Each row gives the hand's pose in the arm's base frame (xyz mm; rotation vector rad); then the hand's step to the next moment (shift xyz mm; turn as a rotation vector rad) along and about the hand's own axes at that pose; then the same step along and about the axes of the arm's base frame.
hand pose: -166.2 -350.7 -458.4 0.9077 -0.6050 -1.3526
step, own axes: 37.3 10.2 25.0 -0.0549 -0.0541 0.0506
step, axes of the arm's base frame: -9.1 -41.8 17.1 -0.0798 0.0450 -0.0104
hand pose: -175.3 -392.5 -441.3 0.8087 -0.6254 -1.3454
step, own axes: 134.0 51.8 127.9 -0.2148 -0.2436 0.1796
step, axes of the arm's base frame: -52.4 -149.3 109.3 -0.3164 0.1778 -0.0774
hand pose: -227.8 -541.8 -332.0 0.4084 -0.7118 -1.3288
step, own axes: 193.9 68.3 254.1 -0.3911 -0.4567 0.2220
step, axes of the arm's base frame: -106.9 -142.0 274.3 -0.5148 0.3081 -0.2257
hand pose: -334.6 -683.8 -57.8 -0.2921 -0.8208 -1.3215
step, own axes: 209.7 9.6 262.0 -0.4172 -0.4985 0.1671
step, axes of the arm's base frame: -81.4 10.9 325.5 -0.5344 0.2823 -0.2919
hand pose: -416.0 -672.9 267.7 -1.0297 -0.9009 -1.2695
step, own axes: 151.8 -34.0 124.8 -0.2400 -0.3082 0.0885
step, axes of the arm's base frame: -15.5 71.9 185.4 -0.3289 0.1549 -0.1680
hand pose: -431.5 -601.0 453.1 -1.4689 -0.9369 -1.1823
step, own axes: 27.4 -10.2 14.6 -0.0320 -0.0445 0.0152
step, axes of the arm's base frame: -0.5 16.0 28.5 -0.0464 0.0247 -0.0218
